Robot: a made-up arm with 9 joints.
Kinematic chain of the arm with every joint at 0, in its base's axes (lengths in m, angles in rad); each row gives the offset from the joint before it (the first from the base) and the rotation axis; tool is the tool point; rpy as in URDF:
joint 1: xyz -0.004 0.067 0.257 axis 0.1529 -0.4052 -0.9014
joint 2: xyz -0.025 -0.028 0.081 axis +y
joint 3: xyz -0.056 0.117 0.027 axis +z
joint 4: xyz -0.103 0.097 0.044 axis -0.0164 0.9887 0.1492
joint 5: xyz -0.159 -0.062 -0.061 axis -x
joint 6: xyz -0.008 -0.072 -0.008 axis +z
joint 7: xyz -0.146 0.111 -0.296 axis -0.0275 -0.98 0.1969
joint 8: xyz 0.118 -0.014 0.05 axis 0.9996 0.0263 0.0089
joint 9: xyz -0.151 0.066 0 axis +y
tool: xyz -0.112 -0.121 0.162 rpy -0.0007 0 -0.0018
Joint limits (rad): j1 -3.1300..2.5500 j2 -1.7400..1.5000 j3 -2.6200..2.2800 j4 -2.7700..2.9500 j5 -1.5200..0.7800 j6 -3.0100..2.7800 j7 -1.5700..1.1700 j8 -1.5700..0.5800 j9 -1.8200..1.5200
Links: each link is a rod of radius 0.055 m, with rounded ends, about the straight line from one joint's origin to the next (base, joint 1, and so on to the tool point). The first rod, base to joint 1, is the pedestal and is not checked.
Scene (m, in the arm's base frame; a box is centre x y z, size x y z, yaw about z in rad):
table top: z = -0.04
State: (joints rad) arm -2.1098 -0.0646 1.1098 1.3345 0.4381 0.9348 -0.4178 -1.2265 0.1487
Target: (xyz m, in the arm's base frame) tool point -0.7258 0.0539 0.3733
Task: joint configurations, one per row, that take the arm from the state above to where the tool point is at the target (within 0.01 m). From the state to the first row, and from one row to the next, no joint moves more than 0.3 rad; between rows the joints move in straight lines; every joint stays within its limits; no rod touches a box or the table.
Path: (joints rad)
1: -1.8422 -0.1325 0.8893 1.2450 0.3780 0.8418 -0.4147 -1.2838 0.1836
2: -1.5746 -0.2004 0.6689 1.1555 0.3179 0.7489 -0.4116 -1.3410 0.2185
3: -1.3070 -0.2682 0.4484 1.0661 0.2578 0.6559 -0.4085 -1.3982 0.2534
4: -1.0394 -0.3361 0.2280 0.9766 0.1977 0.5629 -0.4054 -1.4555 0.2883
5: -0.7718 -0.4040 0.0075 0.8871 0.1376 0.4700 -0.4023 -1.5128 0.3232
6: -0.5042 -0.4719 -0.2130 0.7976 0.0775 0.3770 -0.3992 -1.5700 0.3581

